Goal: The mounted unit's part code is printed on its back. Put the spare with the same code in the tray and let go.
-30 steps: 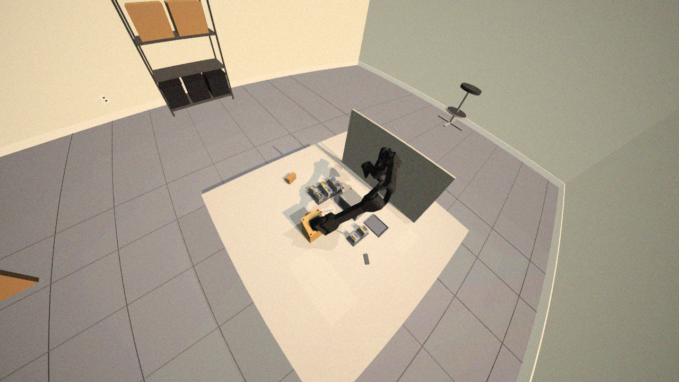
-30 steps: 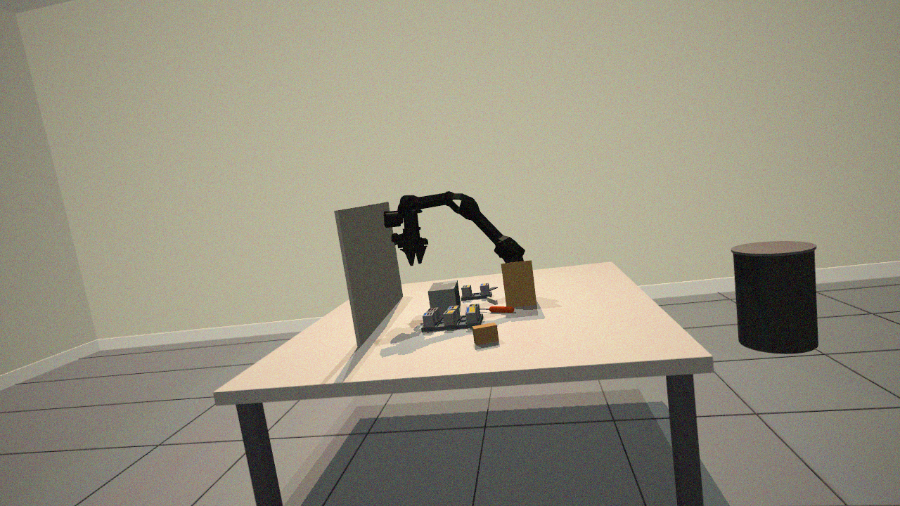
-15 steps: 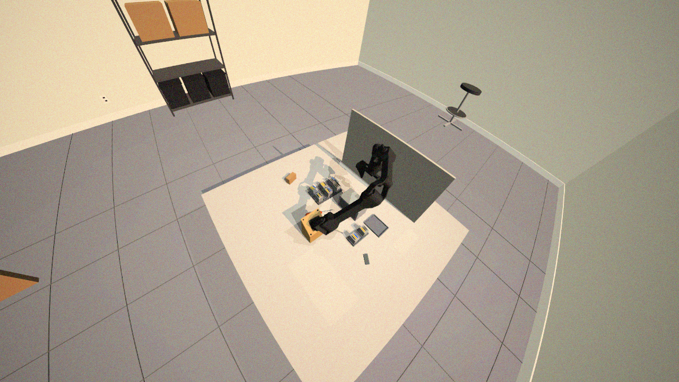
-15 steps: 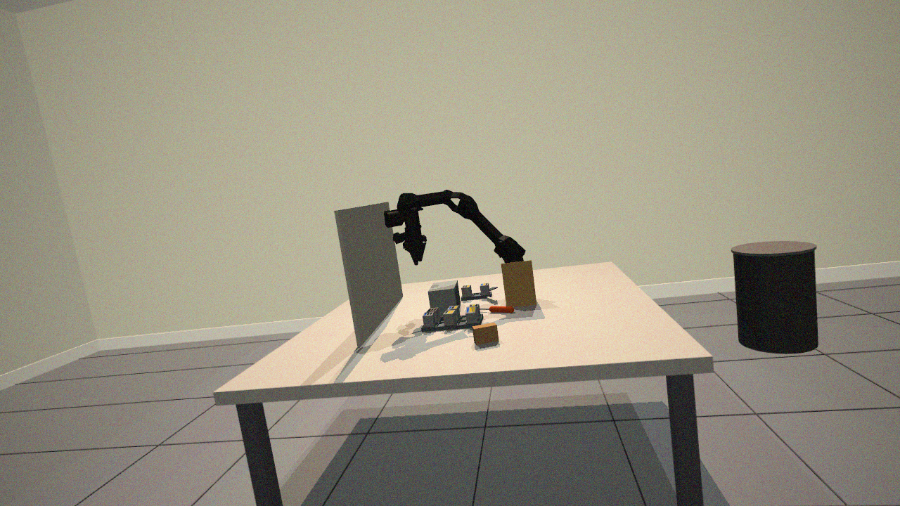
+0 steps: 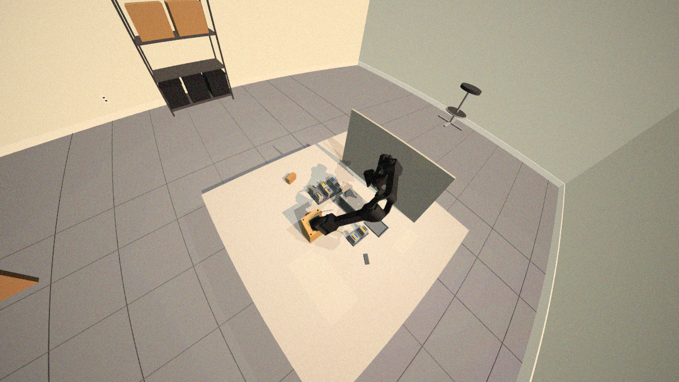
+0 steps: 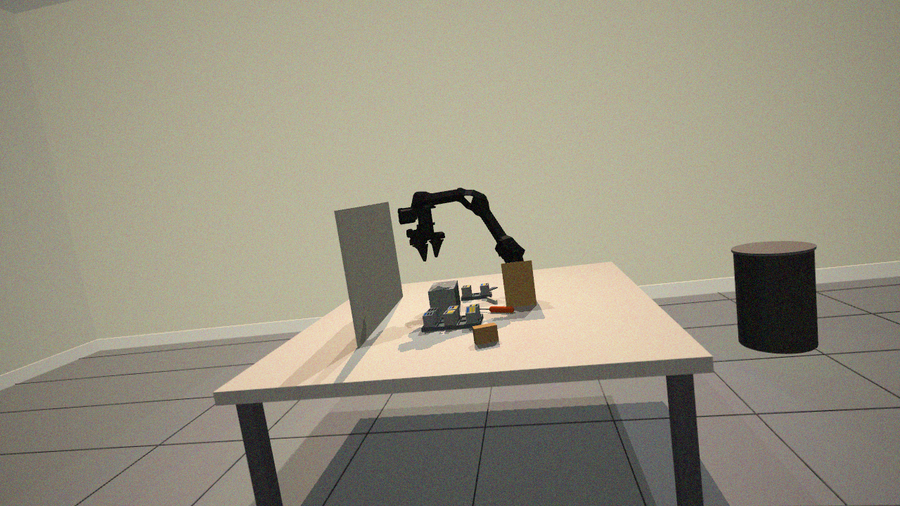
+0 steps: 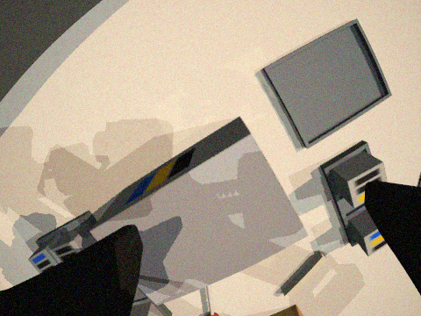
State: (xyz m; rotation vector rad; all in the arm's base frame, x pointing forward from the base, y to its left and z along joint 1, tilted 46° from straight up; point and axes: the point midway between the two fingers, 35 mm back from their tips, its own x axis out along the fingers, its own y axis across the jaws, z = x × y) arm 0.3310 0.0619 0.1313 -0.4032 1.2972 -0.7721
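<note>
Right now my gripper tip is 190 mm past the grey spare block, 110 mm to the left of it and 160 mm above it. From my gripper tip the other things lie so: small orange box: 260 mm behind, 470 mm to the left, 180 mm below; grey panel: 200 mm ahead, 90 mm to the left, 30 mm above; grey tray: 120 mm to the right, 200 mm below.
</note>
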